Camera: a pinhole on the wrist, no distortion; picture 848 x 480 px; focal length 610.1 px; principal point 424.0 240.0 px. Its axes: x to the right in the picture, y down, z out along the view. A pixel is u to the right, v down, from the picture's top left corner.
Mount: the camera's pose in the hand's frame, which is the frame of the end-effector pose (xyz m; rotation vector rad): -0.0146 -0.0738 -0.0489 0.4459 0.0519 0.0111
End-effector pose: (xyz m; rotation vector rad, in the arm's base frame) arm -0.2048 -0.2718 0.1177 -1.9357 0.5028 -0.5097
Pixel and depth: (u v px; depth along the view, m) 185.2 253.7 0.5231
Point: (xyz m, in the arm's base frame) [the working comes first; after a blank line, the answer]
In the camera's frame: -0.2047 0.0117 0.5231

-0.0844 0.2699 0.1939
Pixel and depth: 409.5 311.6 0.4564
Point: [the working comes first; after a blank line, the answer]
In the camera's frame: -0.0108 0.0536 0.4564

0.0350 0.0994 0.1729
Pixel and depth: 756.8 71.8 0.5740
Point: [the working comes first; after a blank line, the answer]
In the camera's frame: 0.3131 -0.1582 0.5740

0.3336 0.0066 0.4296
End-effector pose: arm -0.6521 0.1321 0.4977 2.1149 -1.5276 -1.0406
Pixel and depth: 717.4 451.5 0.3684
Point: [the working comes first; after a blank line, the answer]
In the camera's frame: 0.1772 0.1277 0.3684

-0.7843 0.0553 0.1355
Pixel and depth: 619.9 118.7 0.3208
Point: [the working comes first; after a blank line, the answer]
In the camera's frame: 0.1030 -0.0638 0.3208

-0.6046 0.1648 0.1480
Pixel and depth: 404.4 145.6 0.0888
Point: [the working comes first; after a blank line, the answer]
In the camera's frame: -0.0029 -0.0137 0.0888

-0.5882 0.1936 0.4058
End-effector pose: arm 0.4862 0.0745 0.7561 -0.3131 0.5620 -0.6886
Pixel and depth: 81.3 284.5 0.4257
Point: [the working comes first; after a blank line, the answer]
In the camera's frame: -0.2391 0.0311 0.4257

0.4298 0.0897 1.2399
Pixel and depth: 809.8 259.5 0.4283
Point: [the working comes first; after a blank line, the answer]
In the camera's frame: 0.2708 0.0137 0.4283

0.7325 -0.2596 1.0238
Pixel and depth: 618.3 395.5 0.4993
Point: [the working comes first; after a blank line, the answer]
In the camera's frame: 0.1590 0.1273 0.4993

0.7684 -0.1255 1.1295
